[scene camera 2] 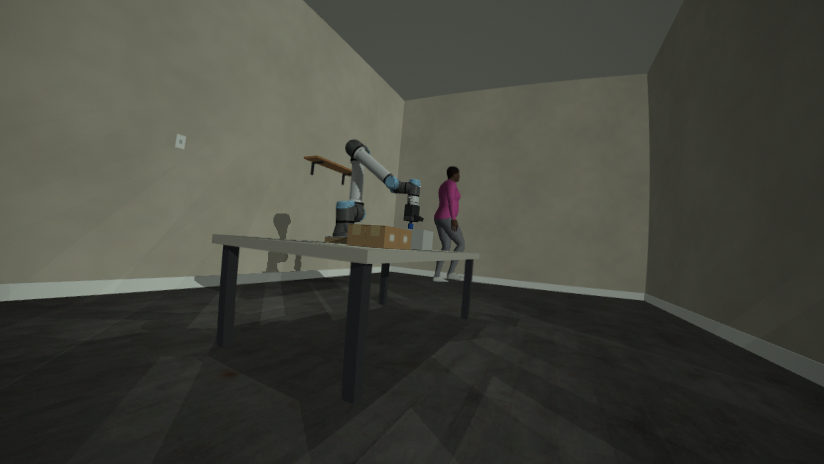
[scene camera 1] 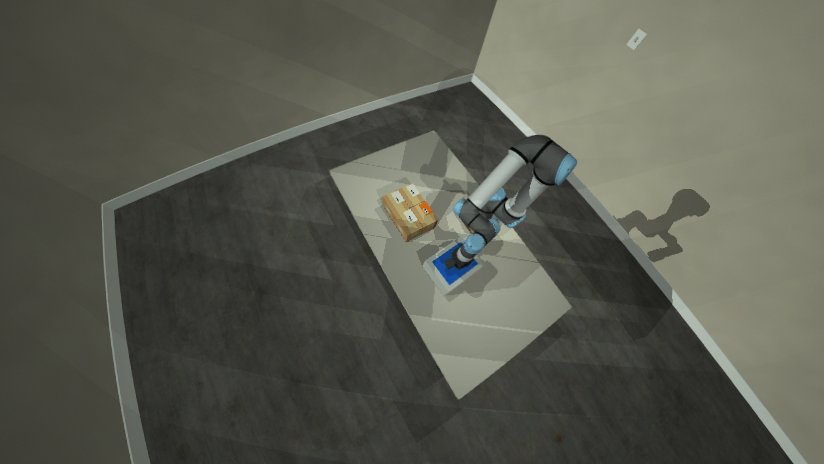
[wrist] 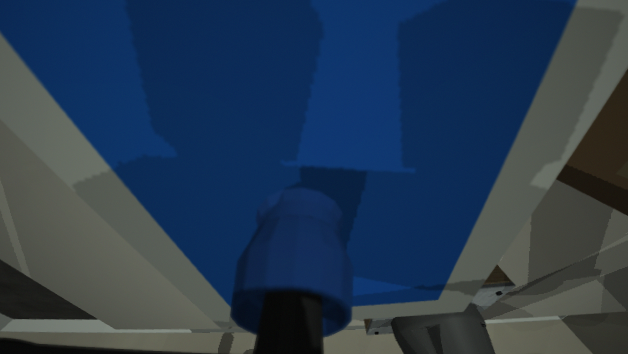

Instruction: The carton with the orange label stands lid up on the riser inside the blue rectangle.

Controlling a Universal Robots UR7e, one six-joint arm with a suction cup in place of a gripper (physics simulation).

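Places are measured from the arm's base along level axes (x ahead, y left, z up), in millimetres.
Pixels of known places: hand at its tool point: (scene camera 2: 410, 228) (wrist: 299, 223); arm's base at its link origin: (scene camera 2: 344, 236) (scene camera 1: 480, 212) (wrist: 431, 318).
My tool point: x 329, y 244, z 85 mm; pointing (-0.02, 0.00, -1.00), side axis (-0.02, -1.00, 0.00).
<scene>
For each thing: its top centre in the pictures, then the offset to it from my tool point. "spot": a spot on its surface instead.
- carton with the orange label, top centre: (scene camera 1: 424, 213) 27 mm ahead, 335 mm right, 25 mm down
- pale grey riser at its top centre: (wrist: 313, 207) (scene camera 1: 455, 262) (scene camera 2: 410, 229) 3 mm ahead, 6 mm right, 7 mm down
- blue rectangle at its top centre: (wrist: 313, 207) (scene camera 1: 455, 262) 3 mm ahead, 6 mm right, 7 mm down
- brown carton side at a spot on its surface: (wrist: 607, 145) spot: 12 mm ahead, 266 mm right, 92 mm down
The carton with the orange label (scene camera 1: 425, 208) stands lid up on the table in a tight group of several brown cartons, apart from the riser. In scene camera 2 I cannot tell which carton it is. The pale grey riser (scene camera 1: 430, 270) (scene camera 2: 427, 239) (wrist: 495, 220) has a blue rectangle (scene camera 1: 452, 279) (wrist: 350, 100) on top, with no carton on it. My blue suction cup (scene camera 2: 410, 225) (wrist: 300, 202) points down over the blue rectangle with nothing on it; it is open. The tool hides the cup in scene camera 1. I cannot tell whether the cup touches the surface.
The other cartons (scene camera 1: 397, 198) (scene camera 2: 377, 236) stand on the table (scene camera 1: 490, 345) (scene camera 2: 311, 250); a brown carton side (wrist: 607, 145) shows in the wrist view. The arm's base is on the table's far side. A person (scene camera 2: 448, 201) in pink stands beyond the table. A shelf (scene camera 2: 327, 163) hangs behind.
</scene>
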